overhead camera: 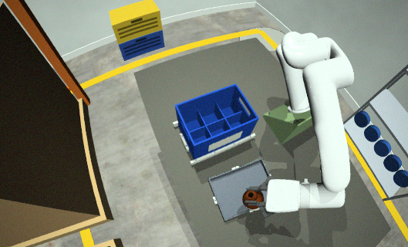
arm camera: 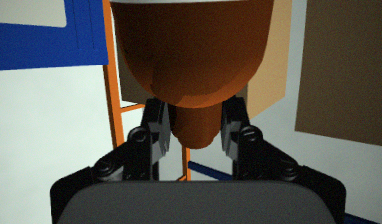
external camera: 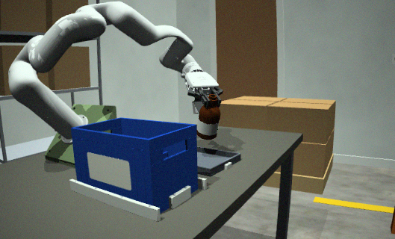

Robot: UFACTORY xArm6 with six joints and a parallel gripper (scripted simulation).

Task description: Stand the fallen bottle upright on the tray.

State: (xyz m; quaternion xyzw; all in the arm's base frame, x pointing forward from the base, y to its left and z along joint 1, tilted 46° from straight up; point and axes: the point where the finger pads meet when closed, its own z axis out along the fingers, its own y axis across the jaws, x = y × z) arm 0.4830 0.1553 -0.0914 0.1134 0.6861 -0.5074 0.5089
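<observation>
Right now my hand is 5 cm above the brown bottle, 1 cm to the right of it and 1 cm past it. Round my hand: grey tray: 19 cm below, 5 cm behind, 4 cm to the right; blue crate: 33 cm to the right, 12 cm below, 9 cm behind.
</observation>
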